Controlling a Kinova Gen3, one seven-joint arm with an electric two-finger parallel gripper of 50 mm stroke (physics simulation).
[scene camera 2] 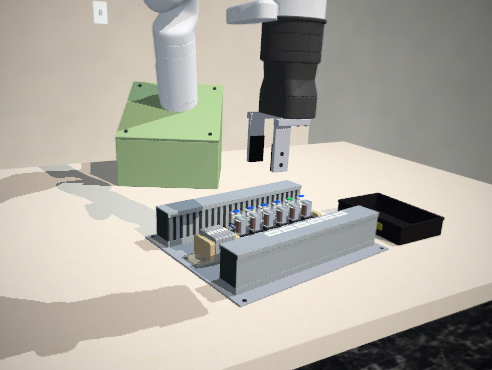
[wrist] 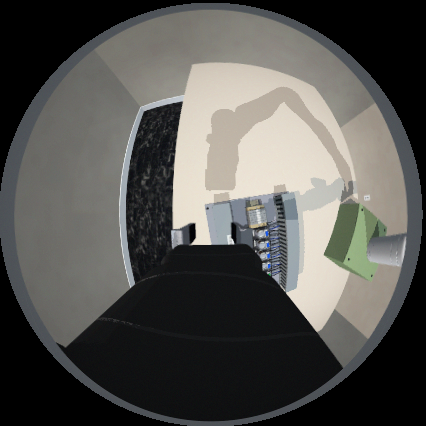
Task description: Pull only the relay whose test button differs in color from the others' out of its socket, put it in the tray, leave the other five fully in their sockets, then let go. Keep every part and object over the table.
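Places are measured from the arm's base along level axes (x down, y ahead, z right), in millimetres.
Pixels of known places: gripper, between the fingertips: [scene camera 2: 266,166] [wrist: 212,229]; arm's base, origin of its link: [scene camera 2: 178,101] [wrist: 372,249].
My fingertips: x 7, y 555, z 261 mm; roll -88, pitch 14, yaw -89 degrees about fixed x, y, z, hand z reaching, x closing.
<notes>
For each thing: its middle in the pictures, then the offset to it from my fingertips. "spot": a spot on its surface instead.
- relay with the green test button, middle of its body: [scene camera 2: 291,211] [wrist: 263,272] dx +130, dy -96, dz -174 mm
- leftmost relay, middle of its body: [scene camera 2: 238,225] [wrist: 260,232] dx +130, dy -107, dz -56 mm
- rightmost relay, middle of its body: [scene camera 2: 303,208] dx +130, dy -93, dz -203 mm
- black tray, a spot on its surface: [scene camera 2: 419,232] spot: dx +161, dy +61, dz -341 mm
- slotted rear duct, middle of its body: [scene camera 2: 234,210] [wrist: 288,245] dx +144, dy -193, dz -126 mm
- tall front duct, middle of its body: [scene camera 2: 305,244] dx +144, dy -10, dz -109 mm
- terminal block, middle of its body: [scene camera 2: 216,241] [wrist: 256,215] dx +149, dy -111, dz -14 mm
Six relays stand in a row in their sockets between two grey ducts. The relay with the green test button [scene camera 2: 294,210] [wrist: 270,274] is fifth from the left in the scene view; in the wrist view the gripper body mostly hides it. The others have blue buttons, such as the leftmost relay [scene camera 2: 241,225] and the rightmost relay [scene camera 2: 305,208]. My gripper [scene camera 2: 268,165] [wrist: 212,229] is open and empty, above the relay row and apart from it. The black tray [scene camera 2: 419,232] stands right of the panel in the scene view; it does not show in the wrist view.
The slotted rear duct [scene camera 2: 185,206] [wrist: 292,240] and the tall front duct [scene camera 2: 305,255] flank the relays. A terminal block [scene camera 2: 205,246] [wrist: 256,216] sits at the row's left end in the scene view. The green base box [scene camera 2: 167,160] [wrist: 345,235] stands behind.
</notes>
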